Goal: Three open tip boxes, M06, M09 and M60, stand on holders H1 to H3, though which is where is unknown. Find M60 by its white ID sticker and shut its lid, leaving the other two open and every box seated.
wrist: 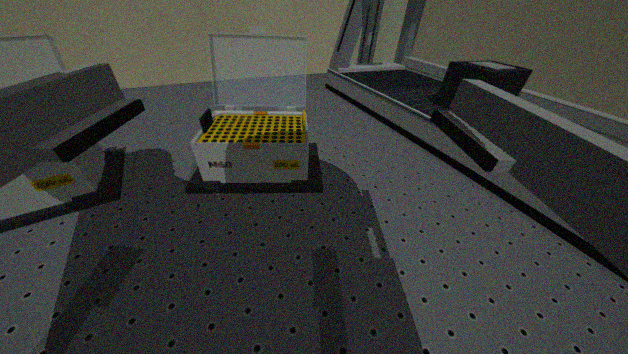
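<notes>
A white tip box with a yellow tip rack stands on a dark holder near the middle. The ID on its front is blurred but looks like M60. Its clear lid stands open, upright at the back edge. A second tip box on a dark holder is at the left edge, partly hidden by the left finger; its ID is not visible. Its clear lid is raised. The third box does not show. My gripper is open and empty, its fingers wide apart on either side of the middle box in the view.
A long dark-bedded unit with a pale rim runs along the right, partly behind the right finger. A black block with a pale top stands on it, and grey uprights rise at its far end. Arm and gripper shadows fall across the perforated table.
</notes>
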